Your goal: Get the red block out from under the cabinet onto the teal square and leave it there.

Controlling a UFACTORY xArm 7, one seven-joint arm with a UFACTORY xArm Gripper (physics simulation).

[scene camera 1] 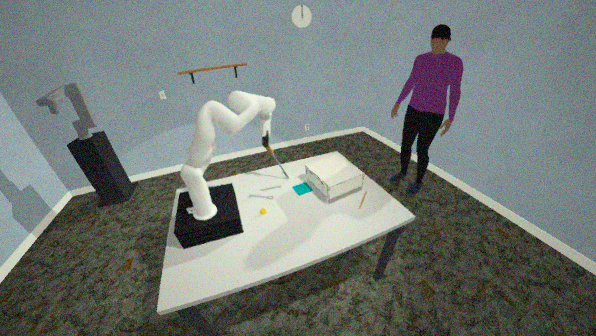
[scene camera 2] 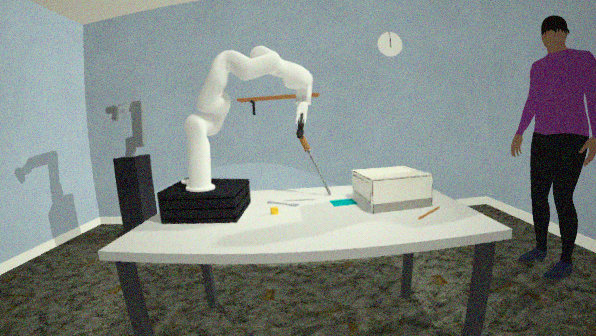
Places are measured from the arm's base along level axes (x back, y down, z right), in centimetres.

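Pixels of known places: gripper, between the fingertips: [scene camera 1: 265, 146] [scene camera 2: 299, 138]; arm's base, origin of its link: [scene camera 1: 205, 212] [scene camera 2: 200, 188].
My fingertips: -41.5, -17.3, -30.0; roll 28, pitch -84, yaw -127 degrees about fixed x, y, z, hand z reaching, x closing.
Note:
For each thing: its middle in the pictures, then the offset to it from my fingertips, as dx, dy, dz. "spot": a spot on its surface instead.
- long tool, middle of its body: [scene camera 2: 314, 162] [scene camera 1: 275, 159] -6.2, +12.9, -3.2
- white cabinet, middle of its body: [scene camera 2: 390, 187] [scene camera 1: 333, 177] -39.8, +22.8, +18.9
- teal square, a spot on its surface: [scene camera 2: 342, 202] [scene camera 1: 301, 189] spot: -18.5, +29.6, +14.9
- yellow cube, middle of its body: [scene camera 2: 274, 210] [scene camera 1: 263, 211] +10.6, +28.4, +28.2
- orange-brown stick, middle of its body: [scene camera 2: 429, 212] [scene camera 1: 363, 199] -50.8, +29.3, +40.3
My gripper [scene camera 1: 266, 143] [scene camera 2: 300, 134] is shut on the orange-brown handle of a long tool [scene camera 1: 279, 163] [scene camera 2: 318, 170] with a thin grey shaft. The tool hangs tilted, its handle up at the fingers and its tip low at the back of the table, left of the cabinet. The white cabinet [scene camera 1: 336, 173] [scene camera 2: 400, 187] stands on the right part of the table. The teal square [scene camera 1: 301, 189] [scene camera 2: 342, 202] lies flat just left of the cabinet. The red block does not show in either view.
A yellow cube [scene camera 1: 263, 211] [scene camera 2: 274, 211] and thin grey tools [scene camera 1: 261, 196] [scene camera 2: 283, 203] lie on the table [scene camera 1: 210, 280] [scene camera 2: 300, 255] left of the teal square. An orange-brown stick [scene camera 1: 362, 199] [scene camera 2: 429, 213] lies right of the cabinet. A person [scene camera 1: 434, 90] [scene camera 2: 560, 100] stands beyond the table's right side.

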